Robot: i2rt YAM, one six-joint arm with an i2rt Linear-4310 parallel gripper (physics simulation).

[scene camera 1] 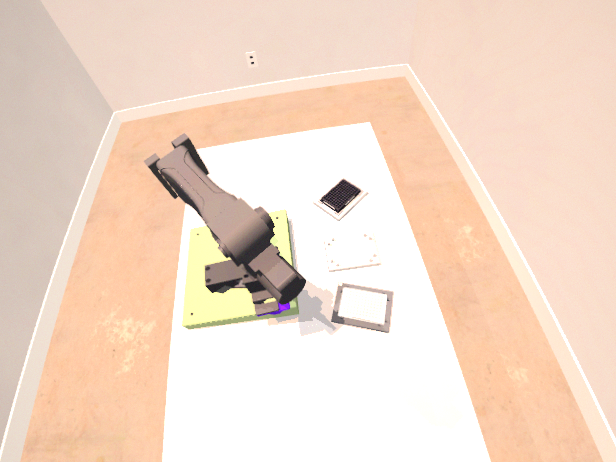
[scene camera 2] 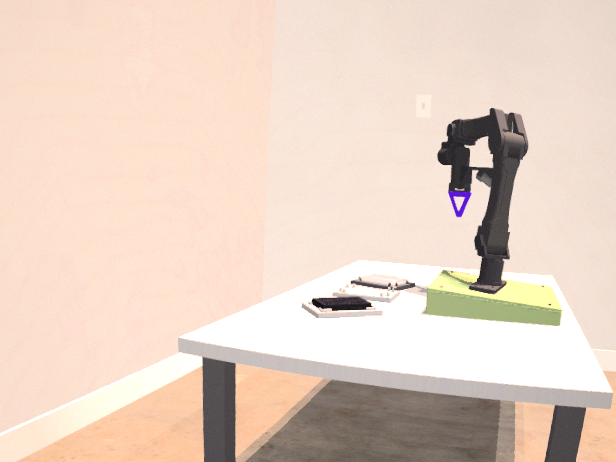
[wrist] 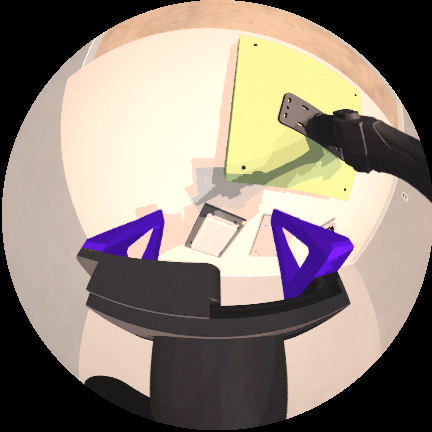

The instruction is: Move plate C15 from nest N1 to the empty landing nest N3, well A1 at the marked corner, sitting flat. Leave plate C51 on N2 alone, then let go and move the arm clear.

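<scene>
A white well plate sits in a dark grey nest. A black well plate sits on a white nest at the other end of the row. Between them is an empty white nest with small raised pegs; a finger partly covers it in the wrist view. Plate labels, nest labels and the A1 mark are not readable. My gripper is open and empty, high above the table, near the base's edge, apart from both plates.
The arm stands on a yellow-green base block beside the row of nests. All stand on a white table. Walls stand beyond the table.
</scene>
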